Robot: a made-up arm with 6 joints. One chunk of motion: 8 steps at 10 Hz.
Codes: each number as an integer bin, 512 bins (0 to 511) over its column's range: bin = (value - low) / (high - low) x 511, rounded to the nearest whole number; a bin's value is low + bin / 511 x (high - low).
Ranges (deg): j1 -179.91..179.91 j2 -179.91..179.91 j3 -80..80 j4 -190.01..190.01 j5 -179.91..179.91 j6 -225.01..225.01
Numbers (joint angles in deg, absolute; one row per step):
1: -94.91 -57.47 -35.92 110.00 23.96 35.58
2: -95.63 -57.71 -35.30 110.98 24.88 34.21
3: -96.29 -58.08 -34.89 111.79 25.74 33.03
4: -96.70 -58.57 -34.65 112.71 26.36 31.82
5: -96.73 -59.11 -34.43 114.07 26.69 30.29
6: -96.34 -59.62 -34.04 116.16 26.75 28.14
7: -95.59 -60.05 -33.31 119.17 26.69 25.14
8: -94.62 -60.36 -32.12 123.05 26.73 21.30
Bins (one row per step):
1: 121 174 141 403 290 296
2: 120 174 143 405 291 294
3: 119 173 144 406 292 293
4: 118 172 145 407 293 292
5: 118 172 146 409 293 290
6: 119 171 147 412 293 287
7: 120 170 149 416 293 284
8: 121 170 153 421 293 280

